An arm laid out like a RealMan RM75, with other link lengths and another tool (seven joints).
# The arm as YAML. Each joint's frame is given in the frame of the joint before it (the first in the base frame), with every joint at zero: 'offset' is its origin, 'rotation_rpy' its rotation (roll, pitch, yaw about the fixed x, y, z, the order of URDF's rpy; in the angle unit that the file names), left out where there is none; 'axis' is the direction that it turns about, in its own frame. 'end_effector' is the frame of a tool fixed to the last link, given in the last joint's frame.
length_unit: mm
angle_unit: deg
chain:
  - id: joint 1
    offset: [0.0, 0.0, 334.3]
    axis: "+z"
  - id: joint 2
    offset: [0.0, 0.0, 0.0]
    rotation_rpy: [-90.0, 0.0, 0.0]
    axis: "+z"
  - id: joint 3
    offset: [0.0, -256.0, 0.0]
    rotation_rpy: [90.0, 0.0, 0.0]
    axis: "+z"
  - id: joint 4
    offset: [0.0, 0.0, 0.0]
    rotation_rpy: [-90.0, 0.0, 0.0]
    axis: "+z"
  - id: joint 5
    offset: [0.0, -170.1, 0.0]
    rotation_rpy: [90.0, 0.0, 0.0]
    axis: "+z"
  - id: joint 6
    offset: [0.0, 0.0, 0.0]
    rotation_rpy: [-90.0, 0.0, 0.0]
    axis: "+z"
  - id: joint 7
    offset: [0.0, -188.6, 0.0]
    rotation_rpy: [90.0, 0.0, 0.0]
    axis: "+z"
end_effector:
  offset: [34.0, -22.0, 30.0]
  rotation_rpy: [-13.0, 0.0, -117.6]
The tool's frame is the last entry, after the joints.
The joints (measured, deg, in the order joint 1, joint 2, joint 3, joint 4, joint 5, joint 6, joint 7), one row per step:
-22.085, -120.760, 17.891, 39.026, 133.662, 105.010, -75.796
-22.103, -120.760, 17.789, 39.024, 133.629, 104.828, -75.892
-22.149, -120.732, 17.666, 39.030, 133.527, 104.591, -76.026
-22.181, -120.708, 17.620, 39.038, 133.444, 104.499, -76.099
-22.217, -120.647, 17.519, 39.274, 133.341, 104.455, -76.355
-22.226, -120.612, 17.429, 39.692, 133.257, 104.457, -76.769
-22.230, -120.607, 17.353, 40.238, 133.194, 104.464, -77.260
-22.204, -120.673, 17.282, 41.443, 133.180, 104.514, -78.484
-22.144, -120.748, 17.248, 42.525, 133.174, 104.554, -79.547
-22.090, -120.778, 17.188, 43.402, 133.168, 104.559, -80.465
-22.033, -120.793, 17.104, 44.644, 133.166, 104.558, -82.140
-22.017, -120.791, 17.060, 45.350, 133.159, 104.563, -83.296
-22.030, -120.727, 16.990, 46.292, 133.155, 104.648, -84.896
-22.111, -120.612, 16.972, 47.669, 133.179, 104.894, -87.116
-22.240, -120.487, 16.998, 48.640, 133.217, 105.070, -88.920
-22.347, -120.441, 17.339, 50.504, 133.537, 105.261, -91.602
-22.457, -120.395, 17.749, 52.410, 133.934, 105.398, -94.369
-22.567, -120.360, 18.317, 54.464, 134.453, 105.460, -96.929
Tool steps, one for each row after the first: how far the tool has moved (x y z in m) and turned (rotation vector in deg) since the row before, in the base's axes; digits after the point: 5 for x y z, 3 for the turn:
-0.00054, 0.00079, 0.00028, 0.164, 0.040, 0.206
-0.00062, 0.00130, 0.00067, 0.266, 0.052, 0.239
-0.00017, 0.00070, 0.00046, 0.137, 0.007, 0.089
-0.00058, 0.00119, 0.00139, 0.228, 0.105, 0.182
-0.00079, 0.00116, 0.00159, 0.199, 0.158, 0.269
-0.00088, 0.00120, 0.00163, 0.192, 0.219, 0.299
-0.00186, 0.00186, 0.00259, 0.150, 0.434, 0.767
-0.00173, 0.00139, 0.00219, 0.127, 0.398, 0.686
-0.00169, 0.00127, 0.00208, 0.143, 0.332, 0.643
-0.00265, 0.00198, 0.00309, 0.092, 0.355, 1.219
-0.00155, 0.00123, 0.00183, -0.005, 0.121, 0.847
-0.00195, 0.00170, 0.00283, -0.032, 0.138, 1.114
-0.00209, 0.00225, 0.00400, -0.138, 0.225, 1.372
-0.00138, 0.00190, 0.00293, -0.188, 0.120, 1.090
-0.00261, 0.00203, 0.00333, -0.481, 0.680, 1.570
-0.00282, 0.00200, 0.00326, -0.493, 0.775, 1.668
-0.00292, 0.00195, 0.00320, -0.453, 1.131, 1.467

